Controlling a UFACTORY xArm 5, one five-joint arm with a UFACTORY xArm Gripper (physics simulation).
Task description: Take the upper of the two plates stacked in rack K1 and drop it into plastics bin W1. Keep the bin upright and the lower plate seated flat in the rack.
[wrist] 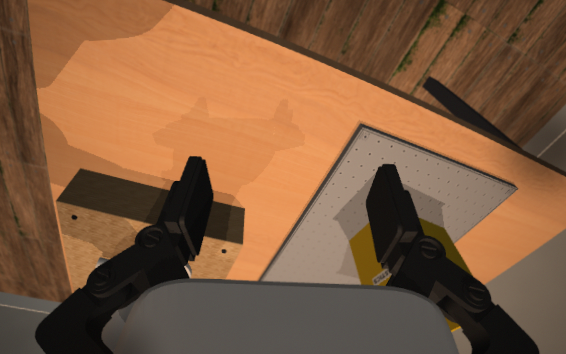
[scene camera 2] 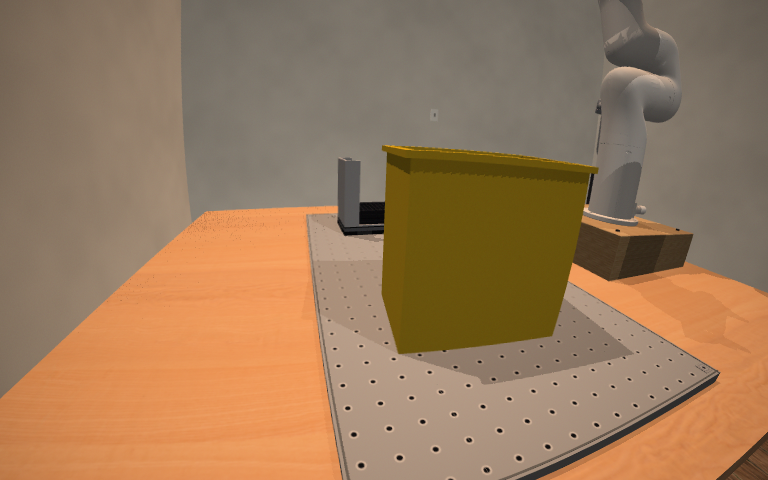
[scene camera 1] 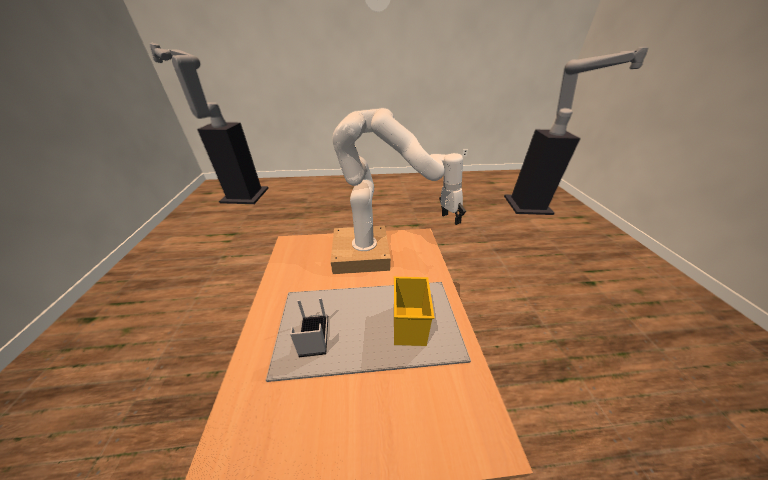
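Pixels of known places: gripper, between the fingertips: (wrist: pixel 290 179) (scene camera 1: pixel 451 219); arm's base, origin of its link: (scene camera 2: pixel 608 218) (scene camera 1: pixel 364 243).
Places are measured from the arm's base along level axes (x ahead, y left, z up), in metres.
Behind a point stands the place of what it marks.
Observation:
Rack K1 (scene camera 1: pixel 309 344) @(x 0.561, y -0.127, z 0.009 m) (scene camera 2: pixel 348 192) @(x 0.546, y -0.084, z 0.019 m), with grey upright walls and posts, stands at the left of the grey perforated board. Black ribbed material (scene camera 1: pixel 311 324) @(x 0.462, y -0.153, z -0.026 m) (scene camera 2: pixel 372 211) @(x 0.498, y -0.098, z -0.021 m) lies low inside it; I cannot tell the upper plate from the lower. In scene camera 2 the bin partly hides the rack. The rack does not show in the wrist view. Yellow plastics bin W1 (scene camera 1: pixel 411 331) @(x 0.506, y 0.217, z 0.026 m) (scene camera 2: pixel 487 254) @(x 0.433, y 0.278, z 0.031 m) (wrist: pixel 361 255) @(x 0.337, y 0.177, z -0.017 m) stands upright at the board's right, open at the top. My gripper (scene camera 1: pixel 451 217) @(x 0.016, y 0.410, z 0.173 m) (wrist: pixel 290 179) @(x 0.016, y 0.410, z 0.173 m) is open and empty, high up behind the bin, far from the rack.
The perforated board (scene camera 1: pixel 362 365) @(x 0.587, y 0.052, z -0.066 m) (scene camera 2: pixel 419 407) @(x 0.499, y 0.347, z -0.066 m) (wrist: pixel 320 240) @(x 0.281, y 0.132, z -0.066 m) lies on the wooden table (scene camera 1: pixel 362 418) @(x 0.738, y 0.068, z -0.080 m) (scene camera 2: pixel 226 339) @(x 0.681, y 0.240, z -0.079 m) (wrist: pixel 250 90) @(x 0.016, y 0.345, z -0.079 m). My arm's wooden base block (scene camera 1: pixel 360 265) @(x 0.129, y -0.007, z -0.031 m) (scene camera 2: pixel 594 249) @(x 0.115, y 0.090, z -0.037 m) stands behind the board. Two other arms on black pedestals (scene camera 1: pixel 231 161) (scene camera 1: pixel 546 169) stand beyond the table.

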